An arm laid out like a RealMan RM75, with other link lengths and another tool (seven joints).
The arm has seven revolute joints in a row. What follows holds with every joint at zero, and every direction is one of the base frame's. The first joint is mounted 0.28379 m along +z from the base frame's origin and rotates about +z. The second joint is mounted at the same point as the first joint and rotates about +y. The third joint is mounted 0.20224 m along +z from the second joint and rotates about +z. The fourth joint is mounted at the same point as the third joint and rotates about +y. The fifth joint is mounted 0.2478 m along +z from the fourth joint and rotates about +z. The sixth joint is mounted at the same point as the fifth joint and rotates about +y. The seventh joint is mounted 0.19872 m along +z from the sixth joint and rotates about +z. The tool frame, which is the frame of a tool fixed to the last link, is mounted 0.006 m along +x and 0.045 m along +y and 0.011 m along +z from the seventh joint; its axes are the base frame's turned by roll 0.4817, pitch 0 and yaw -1.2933 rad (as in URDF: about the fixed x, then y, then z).
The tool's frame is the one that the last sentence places.
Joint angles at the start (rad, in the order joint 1, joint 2, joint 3, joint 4, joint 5, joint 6, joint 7):
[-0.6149 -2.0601 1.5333 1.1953 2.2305 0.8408 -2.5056]
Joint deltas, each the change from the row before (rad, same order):
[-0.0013 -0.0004 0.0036 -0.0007 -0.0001 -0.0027 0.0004]
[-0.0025 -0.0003 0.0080 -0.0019 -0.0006 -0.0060 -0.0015]
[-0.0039 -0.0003 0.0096 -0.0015 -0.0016 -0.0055 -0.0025]
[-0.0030 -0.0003 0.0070 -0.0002 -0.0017 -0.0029 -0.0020]
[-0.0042 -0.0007 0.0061 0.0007 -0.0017 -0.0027 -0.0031]
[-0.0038 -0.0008 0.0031 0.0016 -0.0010 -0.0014 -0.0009]
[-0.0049 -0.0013 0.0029 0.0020 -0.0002 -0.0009 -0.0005]
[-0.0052 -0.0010 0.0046 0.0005 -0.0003 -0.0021 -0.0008]
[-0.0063 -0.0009 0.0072 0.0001 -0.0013 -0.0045 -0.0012]
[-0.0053 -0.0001 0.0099 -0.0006 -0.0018 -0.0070 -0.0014]
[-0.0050 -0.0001 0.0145 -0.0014 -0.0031 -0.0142 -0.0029]
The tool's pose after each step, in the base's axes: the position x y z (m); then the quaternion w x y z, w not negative. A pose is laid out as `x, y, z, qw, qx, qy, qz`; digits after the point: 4 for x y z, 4 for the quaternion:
-0.0487, 0.4317, -0.0384, 0.3022, -0.5062, -0.8058, -0.0553
-0.0474, 0.4311, -0.0405, 0.3022, -0.5082, -0.8046, -0.0552
-0.0450, 0.4302, -0.0429, 0.3015, -0.5110, -0.8031, -0.0548
-0.0429, 0.4292, -0.0447, 0.3005, -0.5134, -0.8020, -0.0543
-0.0399, 0.4284, -0.0462, 0.2990, -0.5158, -0.8010, -0.0546
-0.0371, 0.4279, -0.0469, 0.2980, -0.5184, -0.7996, -0.0554
-0.0337, 0.4273, -0.0477, 0.2971, -0.5216, -0.7978, -0.0562
-0.0307, 0.4267, -0.0490, 0.2964, -0.5249, -0.7959, -0.0566
-0.0269, 0.4258, -0.0509, 0.2955, -0.5289, -0.7935, -0.0573
-0.0237, 0.4248, -0.0531, 0.2951, -0.5328, -0.7910, -0.0580
-0.0200, 0.4240, -0.0561, 0.2945, -0.5366, -0.7884, -0.0604

